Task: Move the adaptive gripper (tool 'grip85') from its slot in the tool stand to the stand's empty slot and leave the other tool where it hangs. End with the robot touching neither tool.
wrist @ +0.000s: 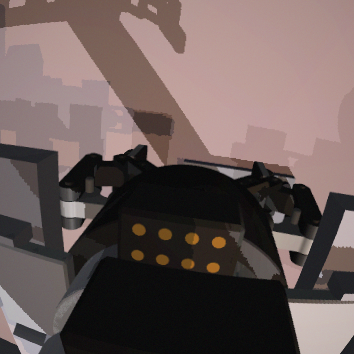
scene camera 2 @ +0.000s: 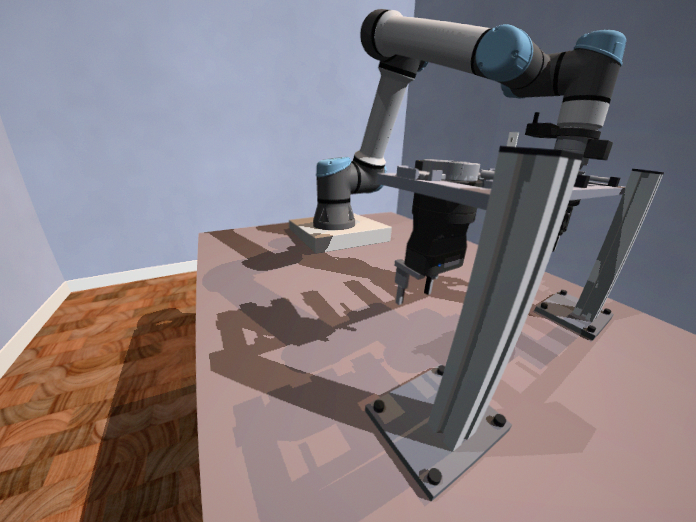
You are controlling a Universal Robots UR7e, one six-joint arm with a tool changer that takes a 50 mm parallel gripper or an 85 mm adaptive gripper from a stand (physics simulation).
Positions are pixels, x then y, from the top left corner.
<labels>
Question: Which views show the black parallel gripper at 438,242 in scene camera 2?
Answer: Scene camera 2 only.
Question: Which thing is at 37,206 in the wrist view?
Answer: A tool stand.
</labels>
